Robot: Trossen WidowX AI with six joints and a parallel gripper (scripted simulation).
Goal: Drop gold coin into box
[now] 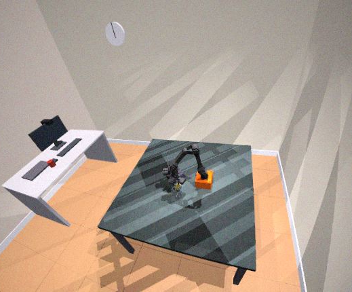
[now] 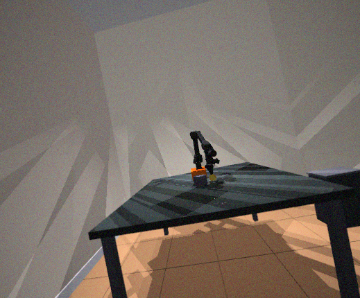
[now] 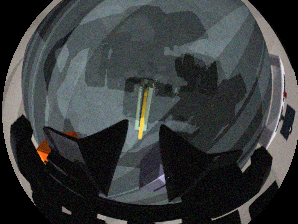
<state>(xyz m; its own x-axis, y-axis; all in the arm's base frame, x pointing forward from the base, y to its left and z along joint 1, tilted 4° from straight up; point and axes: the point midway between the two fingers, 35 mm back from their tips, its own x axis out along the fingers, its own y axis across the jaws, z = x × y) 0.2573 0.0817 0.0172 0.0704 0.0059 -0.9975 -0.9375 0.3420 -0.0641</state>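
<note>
Now: gripper tip 3 cm above the gold coin.
</note>
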